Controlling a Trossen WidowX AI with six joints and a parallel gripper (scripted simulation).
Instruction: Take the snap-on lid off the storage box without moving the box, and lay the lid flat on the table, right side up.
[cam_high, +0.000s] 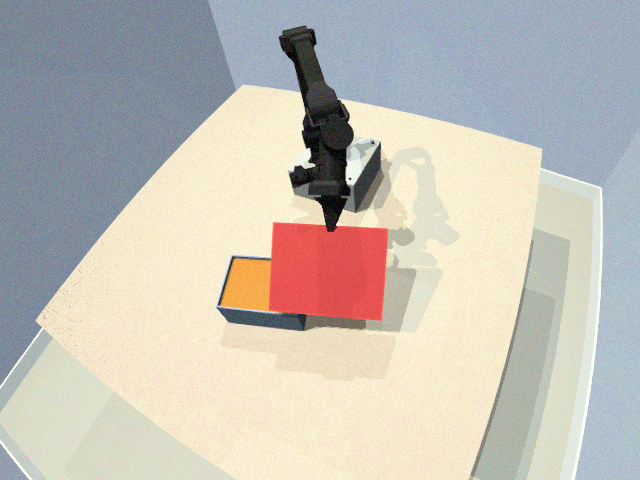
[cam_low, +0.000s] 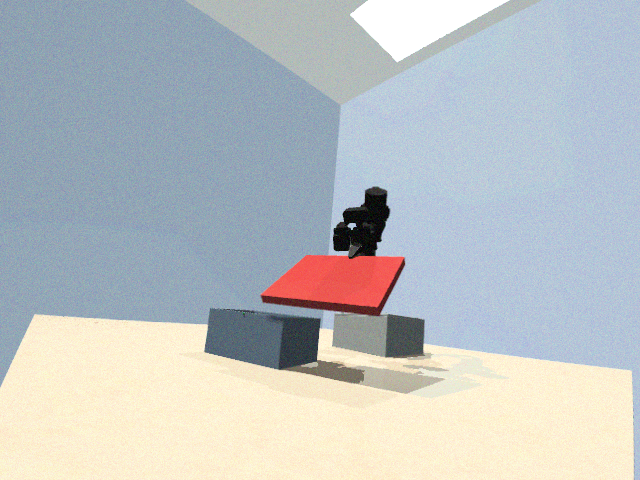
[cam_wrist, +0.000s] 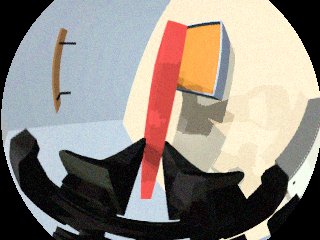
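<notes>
Now: gripper tip 70 mm short of the red lid, 40 mm above it and 10 mm to the right of it. The rest, counted from my gripper tip: storage box: 180 mm below, 150 mm to the right, 110 mm ahead.
</notes>
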